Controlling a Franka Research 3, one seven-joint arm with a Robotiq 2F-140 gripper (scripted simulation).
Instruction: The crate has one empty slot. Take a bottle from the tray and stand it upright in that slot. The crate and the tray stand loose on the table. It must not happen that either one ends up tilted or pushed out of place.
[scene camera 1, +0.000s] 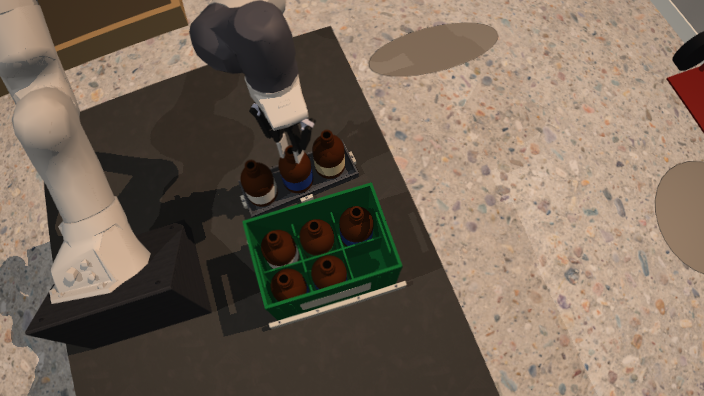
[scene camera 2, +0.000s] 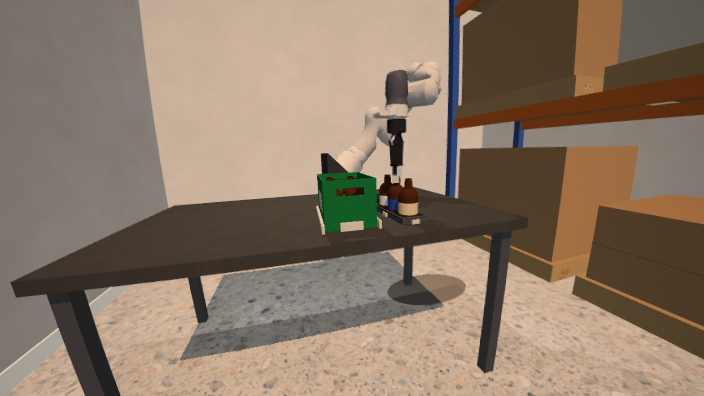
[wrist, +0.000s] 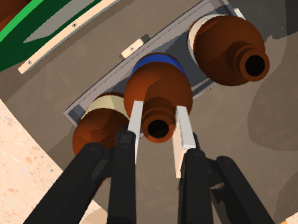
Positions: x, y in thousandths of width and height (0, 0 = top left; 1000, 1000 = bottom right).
Observation:
In view: my gripper (scene camera 1: 415, 393) and a grey tray (scene camera 1: 455, 466).
My gripper shows as well in the wrist view (wrist: 532, 525).

